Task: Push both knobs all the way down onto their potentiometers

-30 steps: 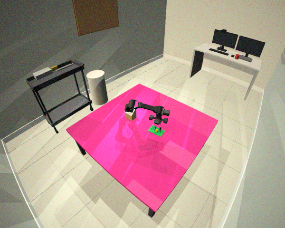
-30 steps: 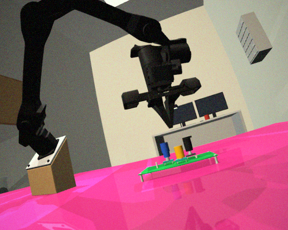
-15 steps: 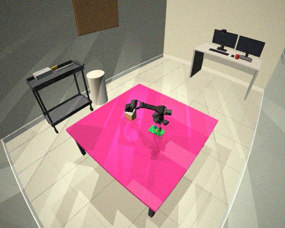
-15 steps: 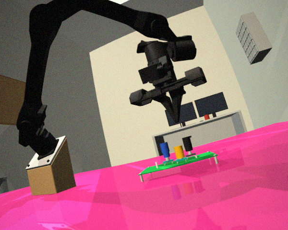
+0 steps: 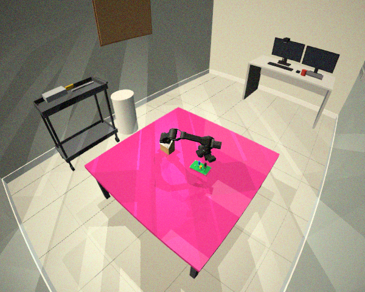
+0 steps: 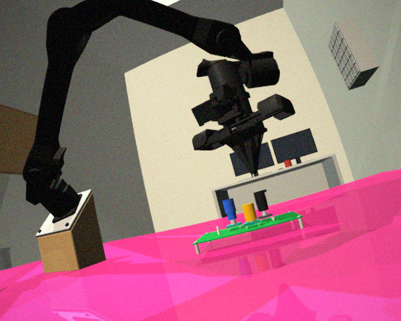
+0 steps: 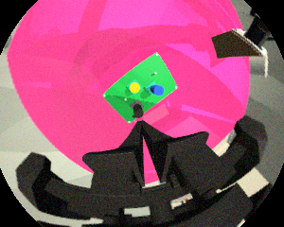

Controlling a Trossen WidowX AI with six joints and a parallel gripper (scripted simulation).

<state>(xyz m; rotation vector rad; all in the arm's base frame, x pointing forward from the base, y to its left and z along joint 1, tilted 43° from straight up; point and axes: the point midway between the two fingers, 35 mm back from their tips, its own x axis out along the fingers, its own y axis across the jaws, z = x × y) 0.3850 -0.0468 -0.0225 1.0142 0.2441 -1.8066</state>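
Right now the black knob is 50 mm below my gripper tip. Also, from my gripper tip: blue knob: 50 mm below, 50 mm behind, 10 mm to the right.
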